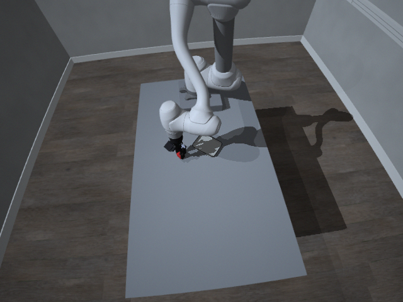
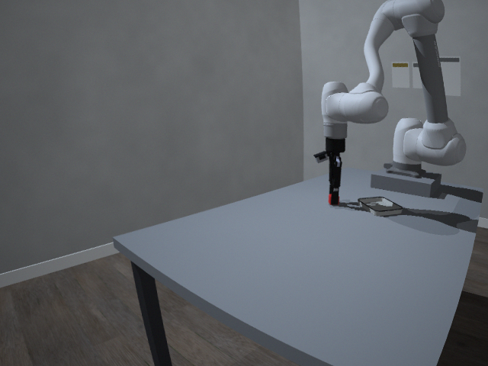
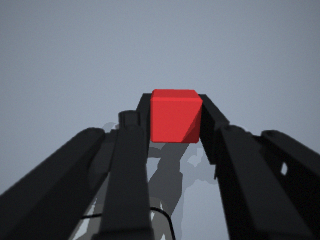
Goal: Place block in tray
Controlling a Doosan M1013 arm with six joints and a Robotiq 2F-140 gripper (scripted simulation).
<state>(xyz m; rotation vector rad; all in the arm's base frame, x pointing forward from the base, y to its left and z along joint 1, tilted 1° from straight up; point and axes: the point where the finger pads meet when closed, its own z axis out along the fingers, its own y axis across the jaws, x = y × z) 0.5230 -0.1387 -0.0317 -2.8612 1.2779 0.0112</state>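
Right now the white tray is 60 mm behind my hand, 180 mm to the left of it and 20 mm below it. The rest, counted from my hand: red block 20 mm below.
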